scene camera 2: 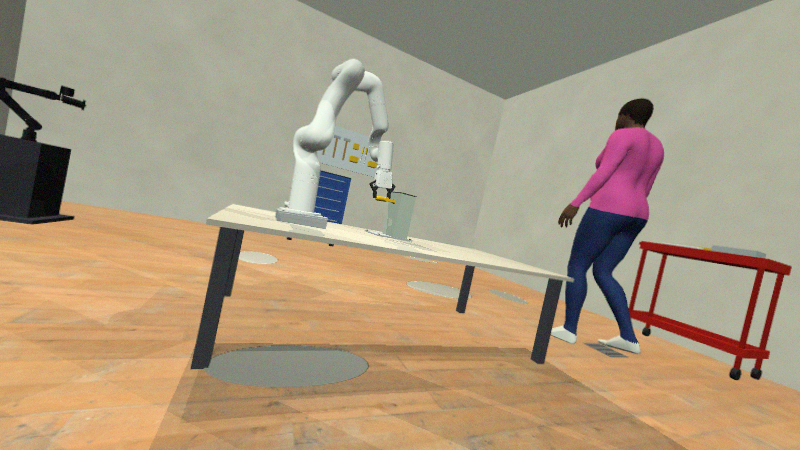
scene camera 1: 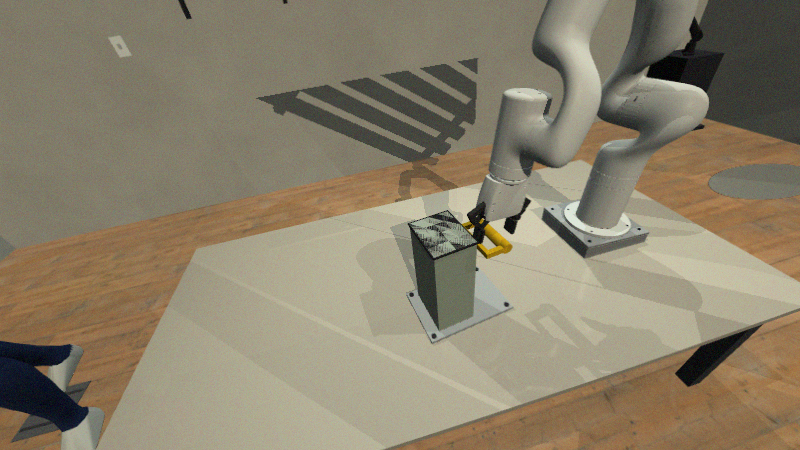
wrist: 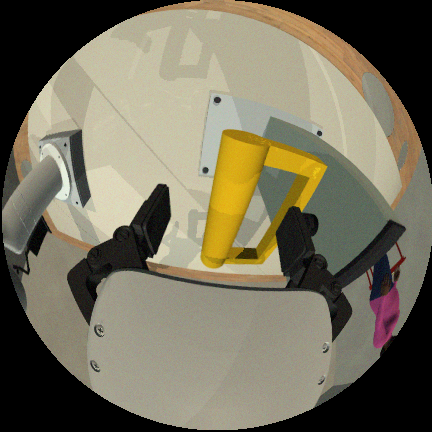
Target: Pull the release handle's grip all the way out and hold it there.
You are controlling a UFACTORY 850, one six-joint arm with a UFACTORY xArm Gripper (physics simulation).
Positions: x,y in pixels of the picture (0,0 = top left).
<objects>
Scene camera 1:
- my gripper: 493,235
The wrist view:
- my gripper: 227,209
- bolted plate: 224,111
</objects>
